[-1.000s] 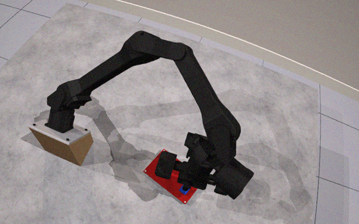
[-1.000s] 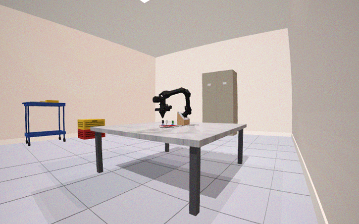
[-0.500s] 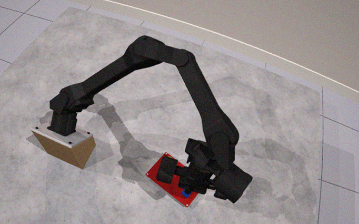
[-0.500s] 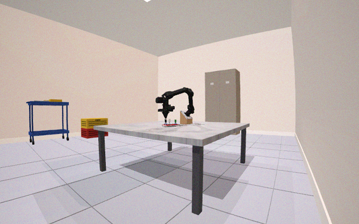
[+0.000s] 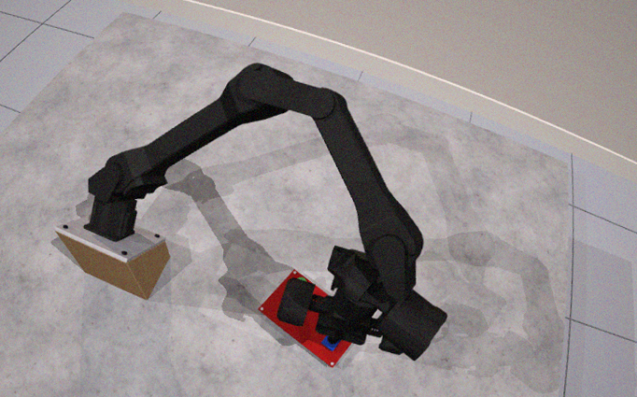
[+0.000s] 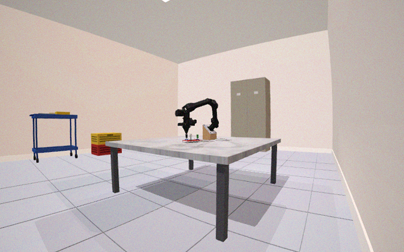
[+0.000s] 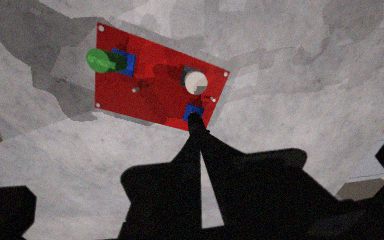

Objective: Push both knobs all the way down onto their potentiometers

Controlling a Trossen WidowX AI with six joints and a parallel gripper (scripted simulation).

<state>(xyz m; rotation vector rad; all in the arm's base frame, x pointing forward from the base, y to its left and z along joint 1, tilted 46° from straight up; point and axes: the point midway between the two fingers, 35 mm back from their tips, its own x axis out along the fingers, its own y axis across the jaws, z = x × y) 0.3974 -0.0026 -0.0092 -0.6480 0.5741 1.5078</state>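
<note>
Right now the black knob is 20 mm below my gripper tip. From my gripper tip the other things lie so: green knob: 80 mm behind, 70 mm to the left, 20 mm below.
</note>
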